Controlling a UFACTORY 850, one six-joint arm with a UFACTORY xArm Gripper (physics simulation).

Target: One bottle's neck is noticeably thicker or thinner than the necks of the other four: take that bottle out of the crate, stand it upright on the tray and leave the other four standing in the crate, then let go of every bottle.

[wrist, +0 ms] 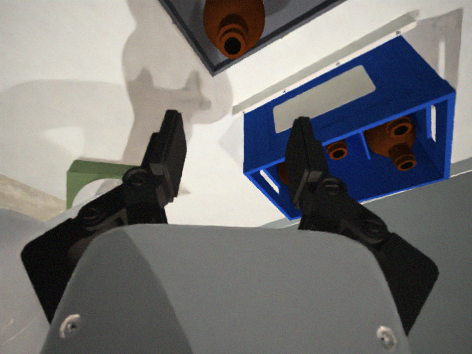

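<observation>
One brown bottle stands upright on the dark grey tray at the top of the view, its open neck towards the camera. The blue crate is at the right. In it, a bottle and another bottle show at the right end, and a bottle neck shows near the middle. Part of a further bottle shows beside my right finger, which hides the rest. My gripper is open and empty, apart from the tray bottle. The right finger overlaps the crate in the view.
A green block with a curved cut-out lies at the left, partly behind the left finger. A pale strip runs between the tray and the crate. Shadows of the arm fall on the white surface at the upper left.
</observation>
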